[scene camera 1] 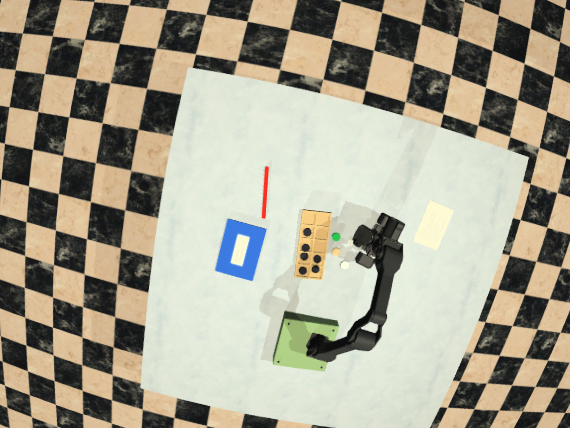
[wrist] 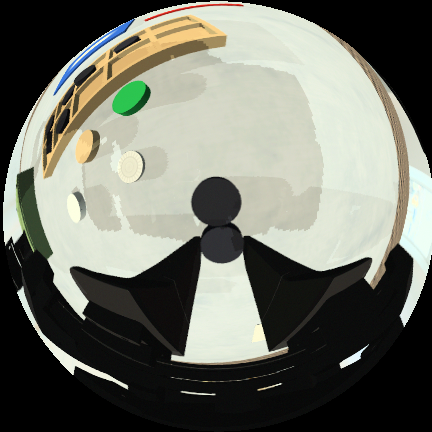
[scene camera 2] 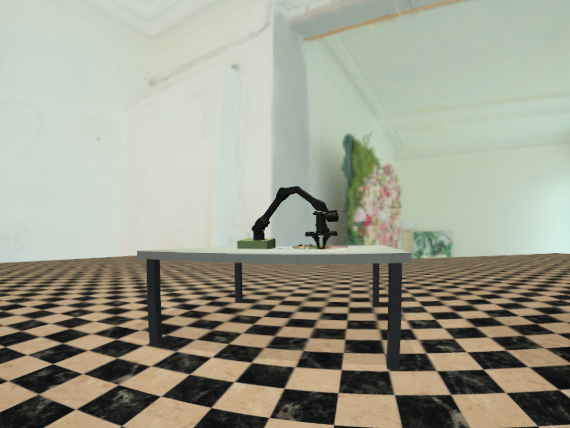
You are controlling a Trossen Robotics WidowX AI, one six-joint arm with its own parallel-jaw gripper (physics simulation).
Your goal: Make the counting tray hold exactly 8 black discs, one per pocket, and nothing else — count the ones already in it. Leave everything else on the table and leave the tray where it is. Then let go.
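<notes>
The tan counting tray (scene camera 1: pixel 308 217) (wrist: pixel 212 42) has two columns of pockets. In scene camera 1, black discs sit in the left column's lower four pockets... several in all, and in the right column's two lowest; its top row is empty. My gripper (scene camera 1: pixel 364 248) (scene camera 2: pixel 321 246) (wrist: pixel 221 241) is low over the table, right of the tray, pointing down. Its fingertips are closed against both sides of a black disc (wrist: pixel 222 252). Another black disc (wrist: pixel 216 200) lies right beside that one, outside the fingers. The arm hides both discs in scene camera 1.
Between tray and gripper lie a green disc (scene camera 1: pixel 336 236) (wrist: pixel 131 97), a tan disc (scene camera 1: pixel 336 251) (wrist: pixel 87 146), a white disc (scene camera 1: pixel 344 265) (wrist: pixel 76 207) and a cream disc (wrist: pixel 131 166). A blue rectangle (scene camera 1: pixel 222 250), red bar (scene camera 1: pixel 265 192), cream card (scene camera 1: pixel 434 225) and green base (scene camera 1: pixel 287 350) are farther off.
</notes>
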